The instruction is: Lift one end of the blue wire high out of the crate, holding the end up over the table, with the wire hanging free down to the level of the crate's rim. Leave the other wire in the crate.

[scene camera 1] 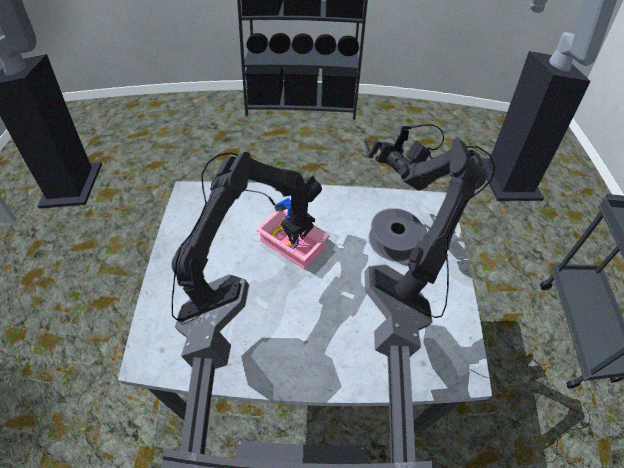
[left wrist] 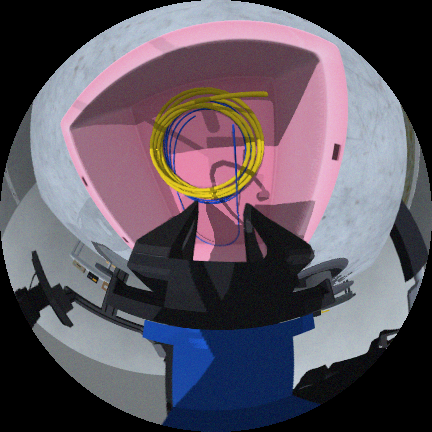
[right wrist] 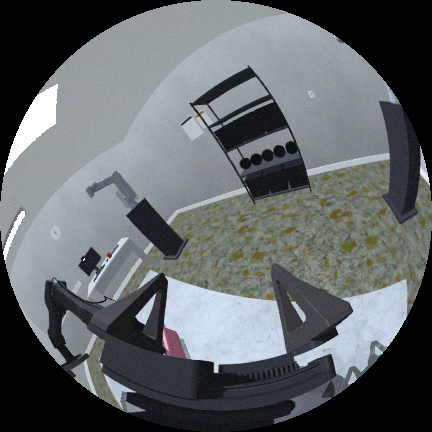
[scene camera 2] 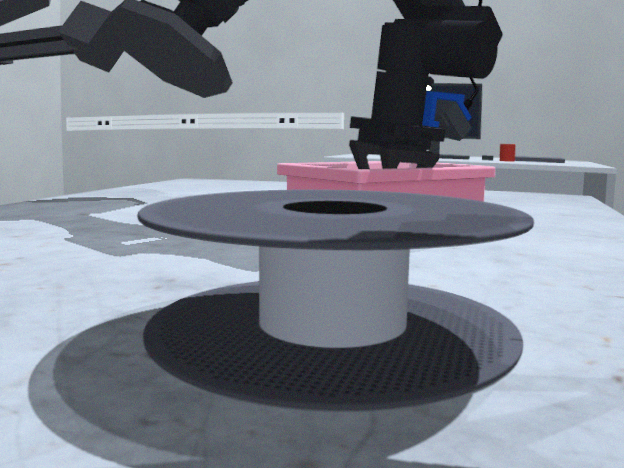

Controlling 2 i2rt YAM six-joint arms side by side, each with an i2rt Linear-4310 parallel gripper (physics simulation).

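Pixels of known places: left gripper, between the fingertips: point(scene camera 1: 297, 240) point(left wrist: 221, 206); right gripper, between the fingertips: point(scene camera 1: 374, 141) point(right wrist: 216, 275); left arm's base, origin of its link: point(scene camera 1: 208, 303); right arm's base, origin of its link: point(scene camera 1: 401, 294).
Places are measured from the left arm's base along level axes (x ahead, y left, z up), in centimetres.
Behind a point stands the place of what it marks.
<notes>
The pink crate point(scene camera 1: 282, 248) @[z -20.9, x 34.7, y -17.2 cm] point(scene camera 2: 428, 187) @[z -20.2, x 45.0, y -24.5 cm] point(left wrist: 335, 95) point(right wrist: 175, 343) @[z -23.1, x 47.3, y -21.4 cm] stands on the table. In it lies a coiled yellow wire point(scene camera 1: 277, 231) @[z -24.0, x 44.8, y -14.8 cm] point(left wrist: 156, 150) @[z -23.7, x 39.9, y -14.5 cm]. The thin blue wire point(scene camera 1: 295, 245) @[z -24.8, x 39.2, y -21.6 cm] point(left wrist: 236, 170) @[z -24.7, x 42.9, y -20.8 cm] is coiled under and inside the yellow coil; one end runs straight across the coil's middle, and a loop reaches down below the left fingertips in the left wrist view. My left gripper point(scene camera 1: 294, 238) @[z -23.2, x 40.0, y -22.1 cm] point(left wrist: 221, 206) @[z -23.2, x 40.0, y -22.1 cm] is partly open over the crate, pointing down, with nothing gripped. The blue strand passes near its picture-right finger; the depth gap is unclear. My right gripper point(scene camera 1: 371, 149) @[z 3.9, x 64.6, y -48.8 cm] point(right wrist: 216, 275) @[z 3.9, x 64.6, y -48.8 cm] is wide open and empty, raised beyond the table's far edge.
A large grey spool point(scene camera 1: 385, 225) @[z -18.6, x 44.4, y -53.9 cm] point(scene camera 2: 226, 221) @[z -18.6, x 40.0, y -65.0 cm] stands on the table point(scene camera 1: 201, 211) @[z -25.2, x 55.2, y 16.6 cm] to the right of the crate in scene camera 1. A dark shelf rack point(scene camera 1: 302, 59) stands behind the table, and a cart point(scene camera 1: 594, 312) stands at the right.
</notes>
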